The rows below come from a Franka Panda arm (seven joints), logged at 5 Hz.
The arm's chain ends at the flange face. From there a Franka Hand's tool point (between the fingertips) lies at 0.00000 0.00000 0.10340 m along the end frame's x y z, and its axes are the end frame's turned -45 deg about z.
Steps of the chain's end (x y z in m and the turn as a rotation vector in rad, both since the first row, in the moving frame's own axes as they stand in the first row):
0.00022, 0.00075, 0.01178, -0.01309, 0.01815, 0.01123
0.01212, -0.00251, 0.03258, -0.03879, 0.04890, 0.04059
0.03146, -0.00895, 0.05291, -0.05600, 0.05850, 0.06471
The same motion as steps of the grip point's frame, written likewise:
-0.00002, 0.00297, 0.01175, -0.02209, 0.00358, 0.01123
0.01095, 0.01322, 0.03238, -0.06201, 0.00715, 0.04059
0.02849, 0.02428, 0.05257, -0.08096, 0.00177, 0.06471

